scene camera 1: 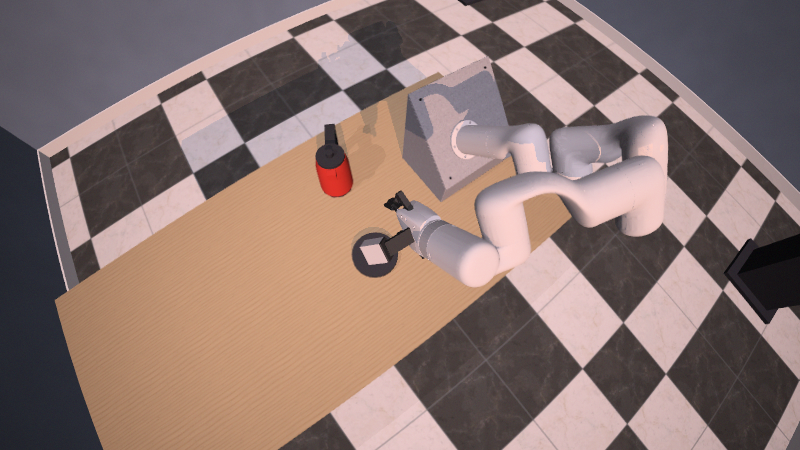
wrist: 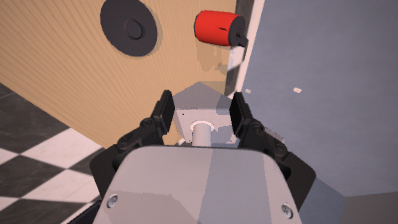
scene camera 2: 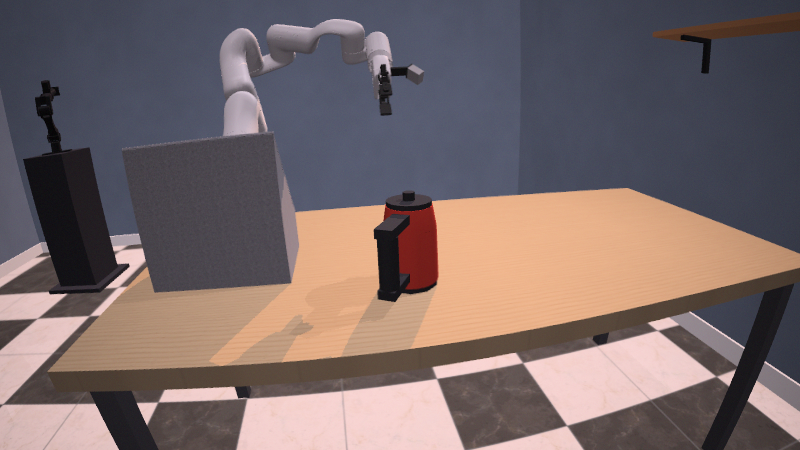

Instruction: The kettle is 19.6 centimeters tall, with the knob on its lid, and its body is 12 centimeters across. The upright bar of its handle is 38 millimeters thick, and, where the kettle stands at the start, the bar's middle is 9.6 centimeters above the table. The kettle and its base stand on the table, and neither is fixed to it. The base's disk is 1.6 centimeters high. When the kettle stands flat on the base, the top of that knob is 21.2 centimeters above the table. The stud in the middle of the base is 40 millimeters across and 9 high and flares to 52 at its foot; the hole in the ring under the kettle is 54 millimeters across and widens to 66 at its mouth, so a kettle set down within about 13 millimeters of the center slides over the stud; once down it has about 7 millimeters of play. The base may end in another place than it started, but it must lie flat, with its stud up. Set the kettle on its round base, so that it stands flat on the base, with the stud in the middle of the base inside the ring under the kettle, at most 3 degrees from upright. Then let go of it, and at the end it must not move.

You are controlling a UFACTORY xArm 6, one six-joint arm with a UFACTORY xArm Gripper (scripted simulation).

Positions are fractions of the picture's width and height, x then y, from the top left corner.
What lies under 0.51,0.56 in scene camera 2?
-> A kettle.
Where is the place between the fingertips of my gripper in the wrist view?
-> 0.51,0.45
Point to a kettle base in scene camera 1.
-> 0.47,0.60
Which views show my gripper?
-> Scene camera 1, the wrist view and scene camera 2: all of them.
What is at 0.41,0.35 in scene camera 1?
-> A kettle.
